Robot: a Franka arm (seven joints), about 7 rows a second.
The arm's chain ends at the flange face. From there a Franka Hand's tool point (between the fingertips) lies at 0.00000 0.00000 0.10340 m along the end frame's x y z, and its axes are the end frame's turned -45 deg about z.
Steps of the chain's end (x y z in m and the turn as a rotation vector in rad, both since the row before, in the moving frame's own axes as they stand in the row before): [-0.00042, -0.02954, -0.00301, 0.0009, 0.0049, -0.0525]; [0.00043, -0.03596, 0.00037, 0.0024, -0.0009, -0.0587]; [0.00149, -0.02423, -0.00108, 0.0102, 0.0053, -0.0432]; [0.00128, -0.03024, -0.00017, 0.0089, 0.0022, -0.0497]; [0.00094, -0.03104, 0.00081, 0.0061, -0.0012, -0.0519]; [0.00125, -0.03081, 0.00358, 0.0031, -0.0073, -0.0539]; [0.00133, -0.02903, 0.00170, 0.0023, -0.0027, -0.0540]
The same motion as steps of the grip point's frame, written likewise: [0.02102, -0.02090, -0.00301, -0.0028, 0.0041, -0.0525]; [0.02583, -0.02537, 0.00037, 0.0023, 0.0011, -0.0587]; [0.01931, -0.01646, -0.00109, 0.0035, 0.0110, -0.0432]; [0.02309, -0.02099, -0.00017, 0.0047, 0.0078, -0.0497]; [0.02296, -0.02183, 0.00081, 0.0052, 0.0035, -0.0519]; [0.02234, -0.02165, 0.00358, 0.0074, -0.0030, -0.0539]; [0.02143, -0.01995, 0.00170, 0.0035, -0.0003, -0.0540]
